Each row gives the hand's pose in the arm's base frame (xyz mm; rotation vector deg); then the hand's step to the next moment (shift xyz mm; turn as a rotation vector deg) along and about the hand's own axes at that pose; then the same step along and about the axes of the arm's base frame.
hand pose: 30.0 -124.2 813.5 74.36 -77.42 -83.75
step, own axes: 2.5 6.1 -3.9 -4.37 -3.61 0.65
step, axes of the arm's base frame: 2.6 -4.3 5.8 0.67 4.94 -2.78
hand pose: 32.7 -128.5 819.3 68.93 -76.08 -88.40
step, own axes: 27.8 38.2 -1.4 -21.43 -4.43 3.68
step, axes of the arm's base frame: -7.4 -33.3 32.7 2.38 22.06 -0.55
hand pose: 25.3 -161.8 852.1 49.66 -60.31 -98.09
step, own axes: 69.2 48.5 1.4 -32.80 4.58 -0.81
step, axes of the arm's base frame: -7.8 -74.9 38.3 13.13 29.58 7.07
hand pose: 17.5 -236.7 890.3 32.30 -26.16 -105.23
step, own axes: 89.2 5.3 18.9 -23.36 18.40 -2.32
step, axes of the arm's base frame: -31.9 -85.5 4.3 21.92 16.18 12.13
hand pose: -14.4 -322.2 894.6 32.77 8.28 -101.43
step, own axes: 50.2 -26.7 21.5 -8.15 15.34 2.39
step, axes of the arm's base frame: -40.0 -44.8 -9.1 15.06 1.88 8.79
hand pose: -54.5 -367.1 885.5 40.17 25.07 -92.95
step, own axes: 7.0 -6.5 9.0 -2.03 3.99 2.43
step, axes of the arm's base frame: -8.6 -9.9 1.4 3.56 -0.74 3.57
